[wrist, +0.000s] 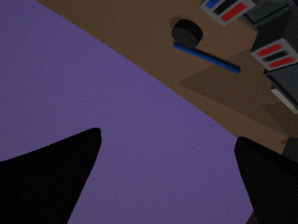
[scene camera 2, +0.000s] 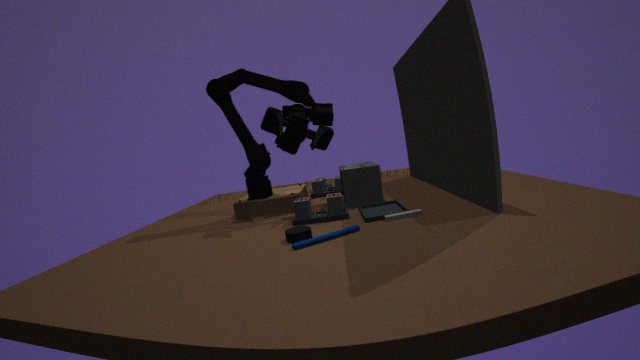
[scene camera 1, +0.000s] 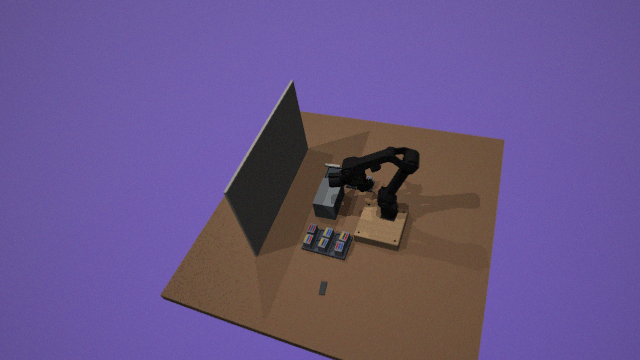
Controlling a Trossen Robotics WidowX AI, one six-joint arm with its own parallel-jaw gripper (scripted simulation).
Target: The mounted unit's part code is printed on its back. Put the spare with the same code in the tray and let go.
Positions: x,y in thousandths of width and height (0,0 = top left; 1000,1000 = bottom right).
Labels:
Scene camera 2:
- my gripper: 463,396
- mounted unit: 565,507
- tall dark wall panel: 695,257

